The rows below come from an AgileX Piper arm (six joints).
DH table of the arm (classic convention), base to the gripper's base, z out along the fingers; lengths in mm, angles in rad. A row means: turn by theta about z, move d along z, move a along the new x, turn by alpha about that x. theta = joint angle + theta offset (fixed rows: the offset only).
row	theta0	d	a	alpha
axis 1	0.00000	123.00	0.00	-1.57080
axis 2	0.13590	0.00	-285.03	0.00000
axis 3	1.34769	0.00	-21.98	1.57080
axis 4	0.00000	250.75	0.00	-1.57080
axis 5	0.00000	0.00	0.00	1.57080
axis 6	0.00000	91.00	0.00	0.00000
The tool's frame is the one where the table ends.
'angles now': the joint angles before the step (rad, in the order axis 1, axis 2, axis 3, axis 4, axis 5, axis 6). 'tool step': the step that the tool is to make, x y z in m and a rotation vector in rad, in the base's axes. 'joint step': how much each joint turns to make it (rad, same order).
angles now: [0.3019 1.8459 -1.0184 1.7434 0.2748 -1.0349]
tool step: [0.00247 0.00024 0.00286 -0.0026 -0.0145 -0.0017]
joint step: [0.0000 0.0001 -0.0109 0.0080 -0.0053 -0.0124]
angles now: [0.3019 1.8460 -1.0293 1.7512 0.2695 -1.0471]
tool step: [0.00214 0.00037 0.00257 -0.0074 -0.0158 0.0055]
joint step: [0.0000 0.0004 -0.0103 0.0006 -0.0031 -0.0135]
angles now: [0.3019 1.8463 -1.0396 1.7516 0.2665 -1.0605]
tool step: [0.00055 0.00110 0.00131 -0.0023 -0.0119 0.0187]
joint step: [-0.0003 0.0006 -0.0044 0.0005 0.0116 -0.0180]
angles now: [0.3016 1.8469 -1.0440 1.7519 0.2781 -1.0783]
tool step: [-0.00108 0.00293 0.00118 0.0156 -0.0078 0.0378]
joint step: [-0.0005 0.0005 -0.0009 0.0001 0.0387 -0.0165]
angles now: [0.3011 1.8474 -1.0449 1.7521 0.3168 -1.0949]
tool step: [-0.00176 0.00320 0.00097 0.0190 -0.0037 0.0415]
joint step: [-0.0005 0.0004 0.0002 -0.0089 0.0439 -0.0061]
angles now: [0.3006 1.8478 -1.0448 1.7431 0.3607 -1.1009]
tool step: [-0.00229 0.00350 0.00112 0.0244 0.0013 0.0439]
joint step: [-0.0005 0.0002 0.0000 -0.0158 0.0494 0.0050]
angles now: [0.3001 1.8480 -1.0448 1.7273 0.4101 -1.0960]
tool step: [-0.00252 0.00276 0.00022 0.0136 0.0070 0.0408]
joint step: [-0.0002 0.0006 -0.0001 -0.0326 0.0401 0.0188]
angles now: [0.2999 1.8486 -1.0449 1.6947 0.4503 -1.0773]
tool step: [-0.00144 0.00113 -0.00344 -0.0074 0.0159 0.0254]
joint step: [0.0000 0.0072 -0.0003 -0.0433 0.0164 0.0276]
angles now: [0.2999 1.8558 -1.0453 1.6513 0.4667 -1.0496]
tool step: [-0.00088 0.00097 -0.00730 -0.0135 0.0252 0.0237]
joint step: [0.0000 0.0170 -0.0004 -0.0440 0.0133 0.0271]
